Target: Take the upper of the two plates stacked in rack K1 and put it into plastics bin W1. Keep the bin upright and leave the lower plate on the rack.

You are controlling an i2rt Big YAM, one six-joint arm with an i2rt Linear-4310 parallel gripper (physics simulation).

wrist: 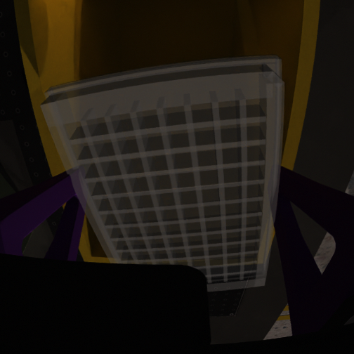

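A clear plate [175,165] with a grid of wells fills the middle of the wrist view, tilted in the picture. My gripper [177,176] is shut on the plate, with a purple finger against each of its long sides. The yellow plastics bin W1 [301,95] shows behind and around the plate; its side walls run up both sides of the view and its dark inside shows past the plate's far edge. The plate overlaps the bin's opening in the view; the height between them is hard to tell. Rack K1 and the lower plate cannot be made out.
A dark perforated panel [12,80] stands at the left beside the bin. A small dark perforated piece [225,302] shows below the plate's near edge. A speckled light surface [281,327] with a yellow line shows at the lower right. A black shape covers the lower left.
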